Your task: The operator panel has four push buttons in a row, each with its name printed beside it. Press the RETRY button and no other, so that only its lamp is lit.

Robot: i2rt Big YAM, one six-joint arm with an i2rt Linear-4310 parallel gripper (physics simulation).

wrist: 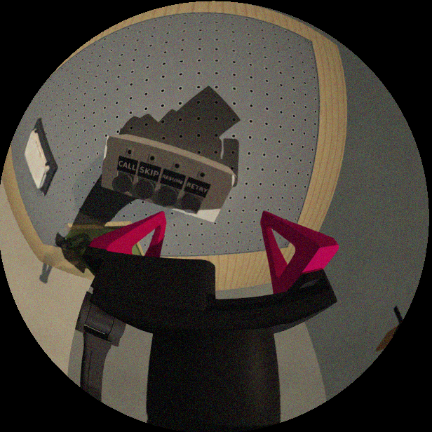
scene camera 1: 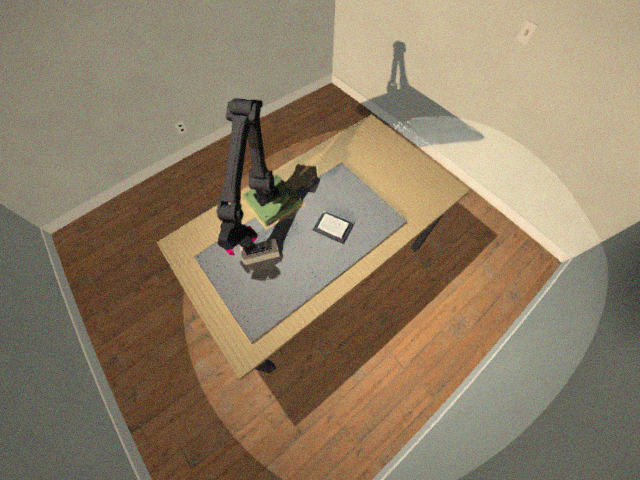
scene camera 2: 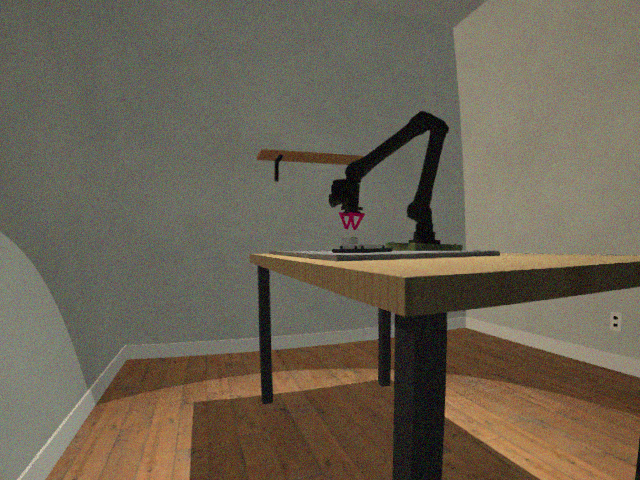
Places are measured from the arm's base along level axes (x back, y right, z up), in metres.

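Pixels of known places: gripper, fingertip midpoint: (scene camera 1: 242, 248) (scene camera 2: 350, 229); arm's base, link origin: (scene camera 1: 267, 196) (scene camera 2: 423, 243).
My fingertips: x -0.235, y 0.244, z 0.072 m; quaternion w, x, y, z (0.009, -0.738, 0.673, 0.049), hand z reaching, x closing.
Ahead of a thing's pixels: the offset from my fingertips to its middle. Level surfaces: height alone.
The grey operator panel @[dz -0.068, dx -0.022, dy -0.061 m] (scene camera 1: 261, 253) (scene camera 2: 349, 241) (wrist: 114, 152) stands on the perforated grey board @[dz -0.096 m] (scene camera 1: 305, 279) (wrist: 280, 90). In the wrist view its dark round buttons run from left to right: CALL (wrist: 123, 182), SKIP (wrist: 144, 189), RESUME (wrist: 167, 195) and RETRY (wrist: 191, 203) at the right end. The small lamps, such as the RETRY lamp (wrist: 202, 174), all look dark; the face is in shadow. My gripper (scene camera 2: 352, 227) (wrist: 213, 216) is open and empty, with magenta fingers. It hangs above the board near the panel; in the wrist view RETRY shows between its fingertips, nearer the left one.
A dark-framed pale tablet-like object @[dz -0.077, dx -0.094, dy -0.423 m] (scene camera 1: 333, 226) (wrist: 37, 157) lies flat on the board, away from the panel. The arm's base stands on a green plate (scene camera 1: 268, 212) at the table's edge. A wooden shelf (scene camera 2: 310, 156) is on the wall behind. The arm's shadow falls across the board.
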